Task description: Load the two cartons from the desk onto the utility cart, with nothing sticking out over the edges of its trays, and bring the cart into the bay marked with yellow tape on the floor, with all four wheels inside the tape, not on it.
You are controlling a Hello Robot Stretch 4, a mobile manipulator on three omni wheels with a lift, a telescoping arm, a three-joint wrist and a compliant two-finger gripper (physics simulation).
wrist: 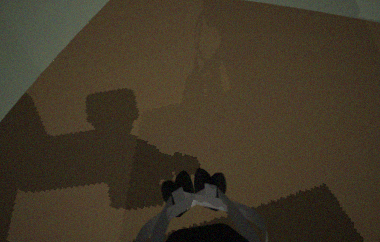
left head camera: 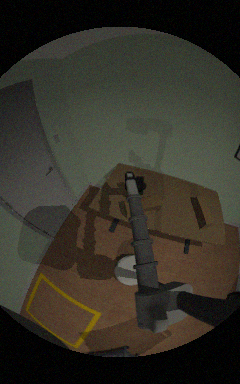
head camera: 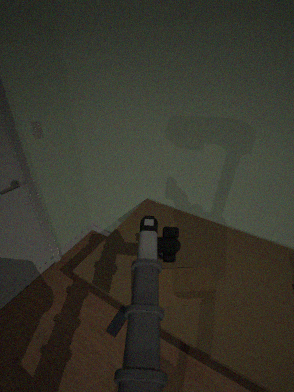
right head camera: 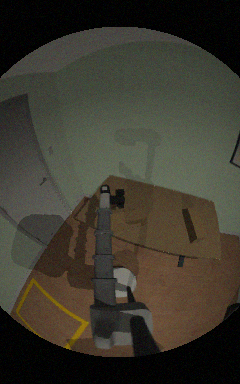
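Note:
My gripper (wrist: pixel 193 182) visible. Desk (wrist: pixel 276 103) visible too.

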